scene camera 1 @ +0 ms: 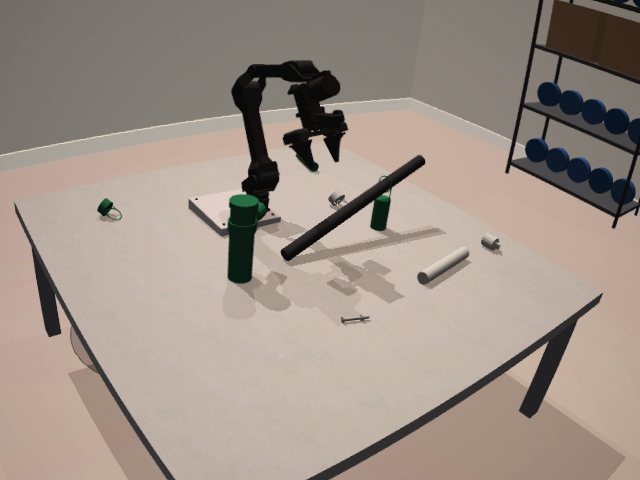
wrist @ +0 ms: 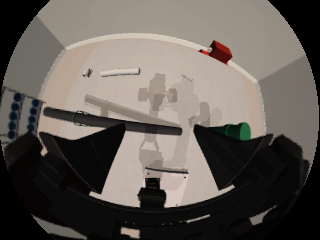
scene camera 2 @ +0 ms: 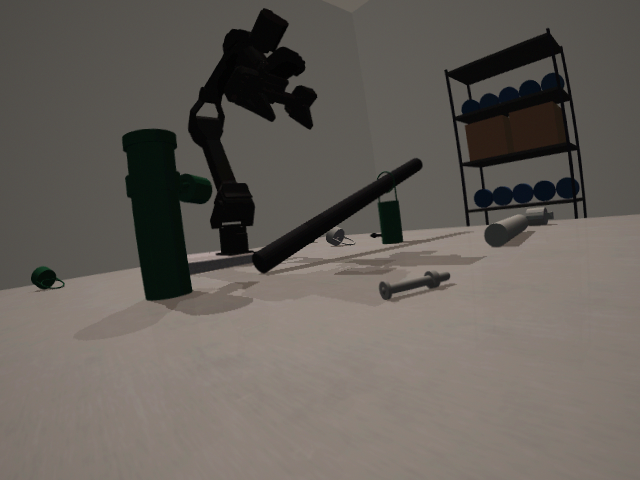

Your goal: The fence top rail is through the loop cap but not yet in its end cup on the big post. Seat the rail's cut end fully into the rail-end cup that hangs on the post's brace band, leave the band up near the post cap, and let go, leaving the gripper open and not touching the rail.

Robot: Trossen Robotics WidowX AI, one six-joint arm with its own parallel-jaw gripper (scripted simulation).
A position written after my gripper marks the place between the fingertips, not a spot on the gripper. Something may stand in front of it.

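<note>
Nothing is held in my gripper (scene camera 1: 325, 165) (scene camera 2: 293, 124) (wrist: 160, 127), which is open. I can see a black top rail (scene camera 1: 310, 237) (scene camera 2: 265, 259) (wrist: 79, 118) and a grey tube (scene camera 1: 426, 275) (scene camera 2: 497, 234). A grey bolt (scene camera 2: 431, 279) is here as well, and so are a green rail-end cup (scene camera 2: 200, 189) and a big green post (scene camera 2: 157, 215).
</note>
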